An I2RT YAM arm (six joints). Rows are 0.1 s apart.
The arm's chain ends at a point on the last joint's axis. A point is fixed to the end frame.
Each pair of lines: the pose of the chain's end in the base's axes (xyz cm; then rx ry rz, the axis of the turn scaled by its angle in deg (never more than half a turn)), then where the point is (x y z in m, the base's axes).
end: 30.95 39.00 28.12 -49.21 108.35 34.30
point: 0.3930 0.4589 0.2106
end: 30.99 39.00 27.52 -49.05 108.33 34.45
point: 0.3934 0.4590 0.2047
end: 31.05 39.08 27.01 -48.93 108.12 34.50
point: 0.3942 0.4600 0.2000
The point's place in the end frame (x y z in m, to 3 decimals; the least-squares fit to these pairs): 0.016 -0.024 0.126
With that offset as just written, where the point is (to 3 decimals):
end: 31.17 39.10 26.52 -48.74 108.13 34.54
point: 0.396 0.460 0.195
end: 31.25 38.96 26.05 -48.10 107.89 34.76
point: 0.397 0.459 0.191
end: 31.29 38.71 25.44 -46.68 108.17 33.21
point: 0.400 0.454 0.186
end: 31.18 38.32 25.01 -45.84 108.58 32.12
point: 0.400 0.447 0.181
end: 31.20 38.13 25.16 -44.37 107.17 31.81
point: 0.403 0.445 0.186
